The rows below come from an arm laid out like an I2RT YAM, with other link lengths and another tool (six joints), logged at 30 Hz.
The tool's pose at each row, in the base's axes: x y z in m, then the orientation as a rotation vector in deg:
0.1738, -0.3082, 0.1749, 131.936, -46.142, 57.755
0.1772, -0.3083, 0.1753, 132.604, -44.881, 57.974
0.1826, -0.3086, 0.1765, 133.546, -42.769, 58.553
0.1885, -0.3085, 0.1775, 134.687, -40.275, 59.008
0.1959, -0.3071, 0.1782, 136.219, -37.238, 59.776
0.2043, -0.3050, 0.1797, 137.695, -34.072, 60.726
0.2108, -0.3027, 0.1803, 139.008, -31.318, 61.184
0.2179, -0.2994, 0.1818, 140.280, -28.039, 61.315
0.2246, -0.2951, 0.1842, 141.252, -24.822, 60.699
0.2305, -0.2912, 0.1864, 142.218, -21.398, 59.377
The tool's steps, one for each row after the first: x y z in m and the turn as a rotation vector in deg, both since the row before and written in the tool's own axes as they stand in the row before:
0.0022, -0.0022, 0.0014, 0.717, 0.112, -0.796
0.0040, -0.0032, 0.0021, 1.179, 0.377, -1.267
0.0041, -0.0037, 0.0023, 1.335, 0.297, -1.541
0.0045, -0.0055, 0.0026, 1.886, 0.393, -1.764
0.0057, -0.0062, 0.0025, 1.983, 0.525, -1.766
0.0040, -0.0053, 0.0021, 1.623, 0.223, -1.604
0.0050, -0.0060, 0.0015, 1.556, 0.142, -2.036
0.0055, -0.0063, 0.0004, 1.031, -0.185, -2.225
0.0051, -0.0054, 0.0003, 0.830, -0.572, -2.540

